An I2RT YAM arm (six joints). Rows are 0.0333 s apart.
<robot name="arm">
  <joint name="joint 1" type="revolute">
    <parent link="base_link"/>
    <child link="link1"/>
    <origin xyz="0 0 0.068"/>
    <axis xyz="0 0 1"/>
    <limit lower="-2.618" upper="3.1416"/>
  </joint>
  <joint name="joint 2" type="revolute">
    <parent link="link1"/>
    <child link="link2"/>
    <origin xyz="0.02 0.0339 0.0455"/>
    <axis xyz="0 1 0"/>
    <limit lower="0" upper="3.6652"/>
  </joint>
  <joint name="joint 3" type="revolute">
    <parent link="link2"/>
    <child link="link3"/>
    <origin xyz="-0.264 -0.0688 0"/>
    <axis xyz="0 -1 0"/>
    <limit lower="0" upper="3.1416"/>
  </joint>
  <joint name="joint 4" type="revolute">
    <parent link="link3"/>
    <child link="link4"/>
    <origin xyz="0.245 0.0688 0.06"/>
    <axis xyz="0 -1 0"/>
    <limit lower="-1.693" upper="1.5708"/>
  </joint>
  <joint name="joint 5" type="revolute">
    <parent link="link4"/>
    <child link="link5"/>
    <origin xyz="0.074 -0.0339 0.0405"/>
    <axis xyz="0 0 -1"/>
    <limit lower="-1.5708" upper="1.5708"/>
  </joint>
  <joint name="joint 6" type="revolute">
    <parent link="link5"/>
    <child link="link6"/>
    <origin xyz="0.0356 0 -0.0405"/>
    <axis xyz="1 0 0"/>
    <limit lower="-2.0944" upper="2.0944"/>
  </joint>
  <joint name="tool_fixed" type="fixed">
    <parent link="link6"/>
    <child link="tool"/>
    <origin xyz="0 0 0" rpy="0 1.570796 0"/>
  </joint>
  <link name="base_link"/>
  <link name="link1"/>
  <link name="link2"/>
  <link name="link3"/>
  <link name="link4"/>
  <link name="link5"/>
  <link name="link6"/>
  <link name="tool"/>
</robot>
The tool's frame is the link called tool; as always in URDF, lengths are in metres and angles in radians.
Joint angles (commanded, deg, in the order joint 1, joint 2, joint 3, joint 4, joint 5, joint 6), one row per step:
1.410 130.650 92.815 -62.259 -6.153 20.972
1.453 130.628 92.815 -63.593 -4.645 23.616
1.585 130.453 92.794 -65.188 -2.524 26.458
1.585 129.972 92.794 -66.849 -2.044 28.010
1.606 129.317 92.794 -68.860 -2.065 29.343
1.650 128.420 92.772 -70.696 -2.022 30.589
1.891 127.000 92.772 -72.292 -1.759 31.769
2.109 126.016 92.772 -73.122 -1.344 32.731
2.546 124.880 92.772 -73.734 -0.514 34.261
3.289 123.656 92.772 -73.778 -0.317 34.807
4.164 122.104 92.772 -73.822 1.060 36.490
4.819 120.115 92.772 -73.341 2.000 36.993
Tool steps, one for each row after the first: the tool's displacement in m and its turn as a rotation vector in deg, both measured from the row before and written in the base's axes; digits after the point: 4 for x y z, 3 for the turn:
-0.0025 -0.0007 0.0005 -2.011 1.511 -2.262
-0.0030 -0.0005 0.0016 -2.711 1.547 -2.196
-0.0030 -0.0004 0.0039 -0.861 1.218 -1.397
-0.0037 0.0001 0.0052 -0.357 1.394 -1.273
-0.0035 0.0002 0.0067 -0.410 0.994 -1.142
-0.0033 0.0014 0.0099 -0.592 0.197 -0.816
-0.0019 0.0011 0.0067 -0.665 -0.151 -0.587
-0.0018 0.0023 0.0075 -1.200 -0.548 -0.803
-0.0011 0.0048 0.0077 -0.273 -1.191 0.268
-0.0016 0.0048 0.0098 -1.639 -1.629 -0.428
-0.0013 0.0036 0.0122 -0.826 -2.556 0.357

